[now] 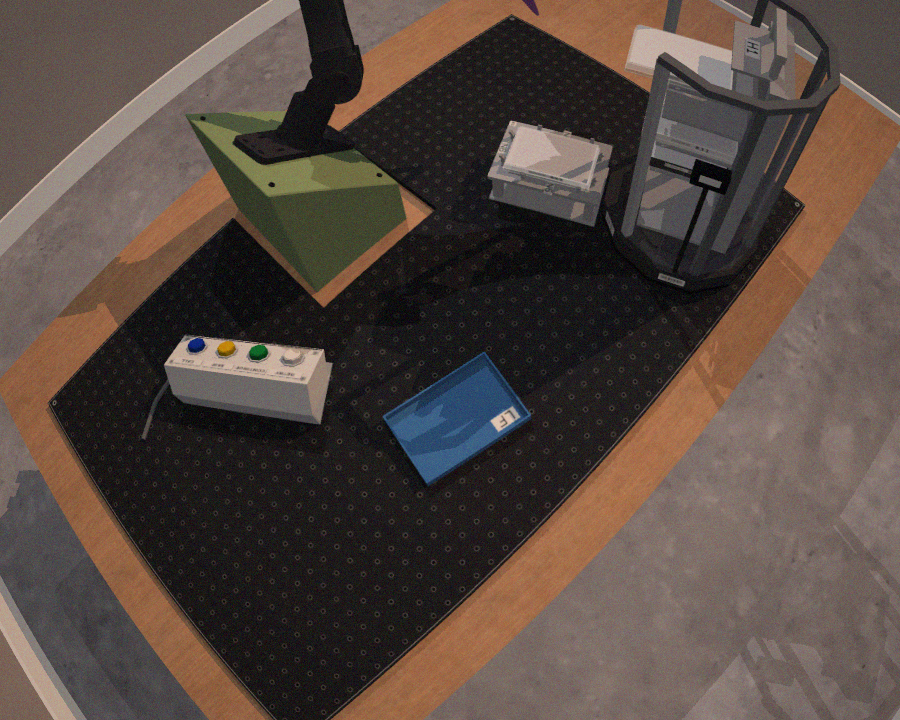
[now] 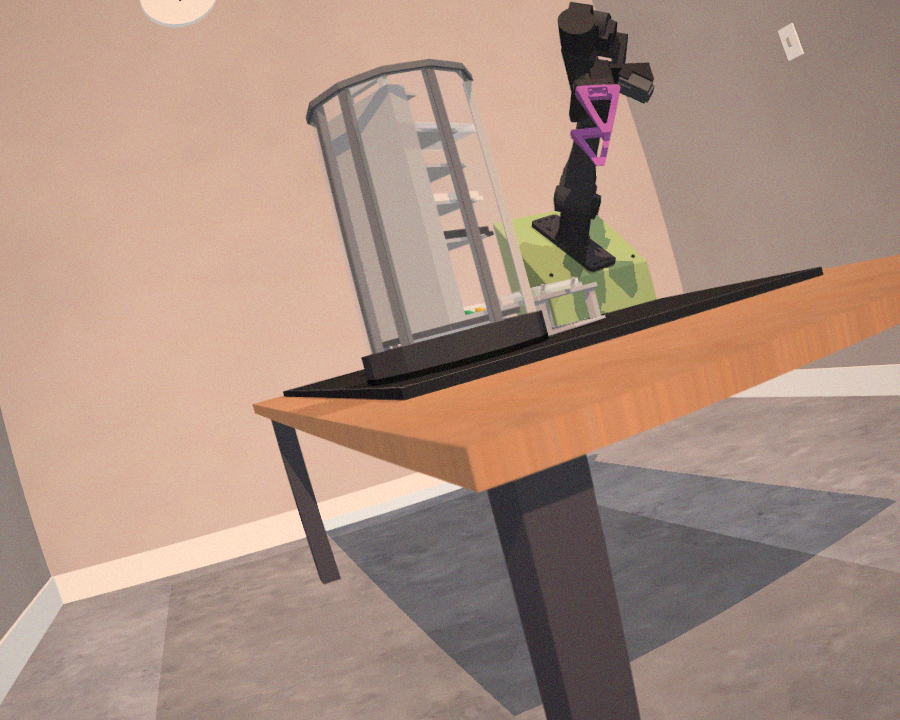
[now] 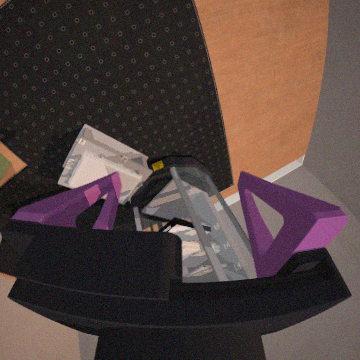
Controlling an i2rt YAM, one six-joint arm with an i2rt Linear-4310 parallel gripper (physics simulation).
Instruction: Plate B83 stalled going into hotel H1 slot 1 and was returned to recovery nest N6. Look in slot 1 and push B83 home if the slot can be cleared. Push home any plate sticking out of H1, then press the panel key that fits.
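Frame: origin at the arm's base, x back, y right, z up, level; millimetres.
Seen in the pictures: gripper, between the fingertips: (image 2: 603, 149) (image 3: 179, 177); arm's base, origin of its link: (image 1: 295, 145) (image 2: 572, 243).
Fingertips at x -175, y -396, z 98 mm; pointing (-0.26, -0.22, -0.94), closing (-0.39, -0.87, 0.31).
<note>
Pixels of each thing's top centre, then the offset from my fingertips to it. "spot": a spot on its surface instead. Level surfaces: height alone.
- white plate, centre of its top: (image 1: 552, 153) (image 2: 536, 287) (image 3: 105, 182) dy +150, dx -88, dz -174 mm
- Hotel H1, centre of its top: (image 1: 745, 21) (image 2: 384, 83) dy +76, dx -285, dz +164 mm
- key panel, centre of its top: (image 1: 233, 361) (image 2: 464, 306) dy +668, dx +33, dz -164 mm
- blue tray marked LF, centre of its top: (image 1: 456, 416) dy +526, dx -218, dz -231 mm
- black mat, height of its surface: dz -248 mm
- black sign, a spot on its surface: (image 1: 709, 177) spot: dy +195, dx -329, dz +24 mm
- white box, centre of its top: (image 1: 683, 55) (image 2: 427, 132) dy +95, dx -230, dz +84 mm
A white plate (image 1: 553, 154) (image 3: 107, 172) lies on top of the grey recovery nest (image 1: 544, 204) (image 3: 111, 141); its label is unreadable. Hotel H1 (image 1: 643, 150) (image 2: 375, 225) stands beside the nest, with several levels inside. Posts and glare hide slot 1's inside, and I cannot tell which levels hold plates or whether one sticks out. The key panel (image 1: 240, 390) has blue (image 1: 196, 344), yellow (image 1: 225, 348), green (image 1: 258, 351) and white (image 1: 291, 355) keys. My gripper (image 2: 602, 147) (image 3: 179, 177) is open and empty, high above the table, apart from hotel and nest.
A blue tray marked LF (image 1: 454, 424) lies on the black mat (image 1: 420, 570). A black sign (image 1: 709, 177) on a thin stalk stands at the hotel's front. A white box (image 1: 656, 54) is behind the hotel. The green arm base (image 1: 322, 225) (image 2: 626, 289) stands beside the mat.
</note>
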